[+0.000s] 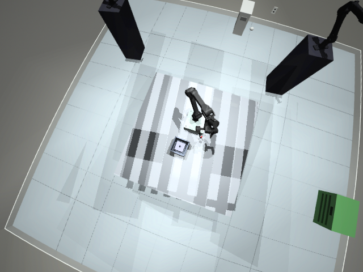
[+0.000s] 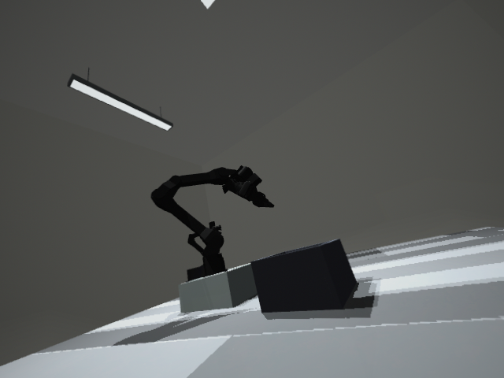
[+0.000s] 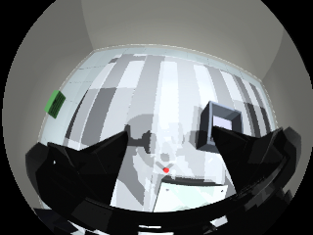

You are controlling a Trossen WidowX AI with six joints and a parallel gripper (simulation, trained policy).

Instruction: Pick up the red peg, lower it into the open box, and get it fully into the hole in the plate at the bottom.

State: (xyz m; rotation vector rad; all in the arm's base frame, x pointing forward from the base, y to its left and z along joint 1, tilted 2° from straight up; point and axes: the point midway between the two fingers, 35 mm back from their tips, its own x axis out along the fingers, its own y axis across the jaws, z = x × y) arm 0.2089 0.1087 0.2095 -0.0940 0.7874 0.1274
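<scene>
Right now my gripper tip is 4 cm past the red peg, 1 cm to the left of it and 23 cm above it. From my gripper tip the other things lie so: light grey plate 10 cm ahead, 21 cm to the right, 23 cm below; dark box 10 cm ahead, 21 cm to the right, 25 cm below.
</scene>
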